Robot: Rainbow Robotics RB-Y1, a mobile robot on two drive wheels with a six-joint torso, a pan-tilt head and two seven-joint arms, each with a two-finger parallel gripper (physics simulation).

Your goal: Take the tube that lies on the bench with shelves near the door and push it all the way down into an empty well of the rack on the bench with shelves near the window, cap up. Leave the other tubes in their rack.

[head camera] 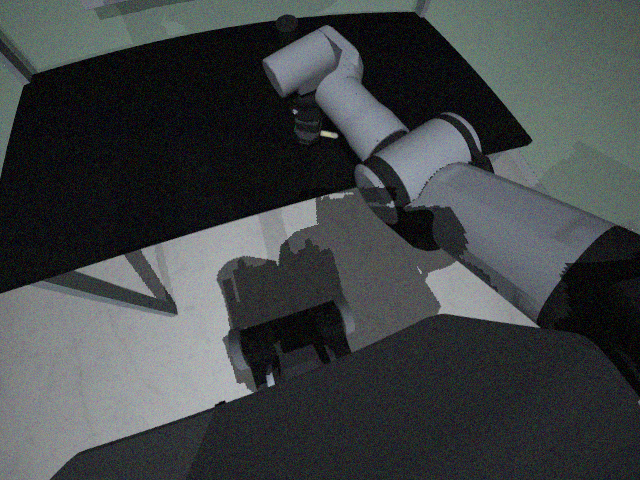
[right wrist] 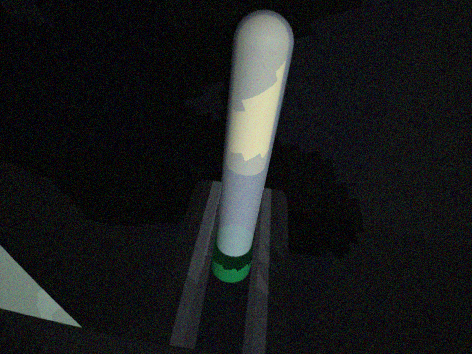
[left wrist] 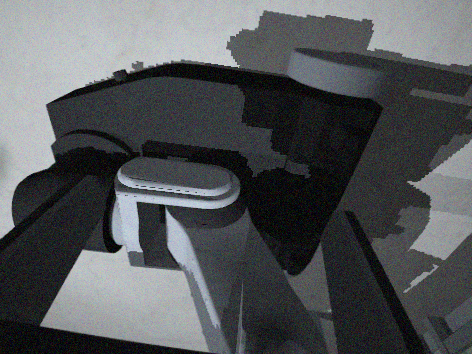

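Where they show: left gripper, between the fingertips: (left wrist: 214, 208); right gripper, between the fingertips: (head camera: 311, 131) (right wrist: 240, 200); robot's base, origin of its link: (head camera: 292, 332).
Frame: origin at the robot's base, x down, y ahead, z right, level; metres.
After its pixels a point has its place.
The tube (head camera: 328, 134) {x -0.928, y 0.389, z 0.228 m} (right wrist: 250, 120) {x -0.931, y 0.392, z 0.228 m} has a pale rounded end, a yellowish middle and a green cap. It lies at the dark bench top (head camera: 155, 134) {x -0.915, y 0.538, z -0.196 m}. My right gripper (head camera: 310, 138) {x -0.923, y 0.414, z 0.193 m} (right wrist: 240, 200) {x -0.923, y 0.414, z 0.193 m} is shut on the tube, with one finger close along each side of its capped half; the rounded end sticks out beyond the fingertips. Whether the tube touches the bench is too dark to tell. My left gripper (left wrist: 214, 208) {x -0.540, y -0.209, z -0.266 m} is open and empty, with its fingers wide apart in the left wrist view. The rack does not show.
A dark round object (head camera: 286, 23) stands at the bench's back edge, behind my right arm (head camera: 356, 108) {x -1.191, y 0.192, z 0.163 m}. Pale greenish walls (head camera: 578, 103) {x -0.615, y 0.630, z 2.086 m} lie beyond the bench. A grey bench leg frame (head camera: 118, 295) {x -0.511, y 0.285, z -0.566 m} shows over the pale floor (head camera: 62, 361) {x -0.001, y 0.195, z -1.263 m} at lower left.
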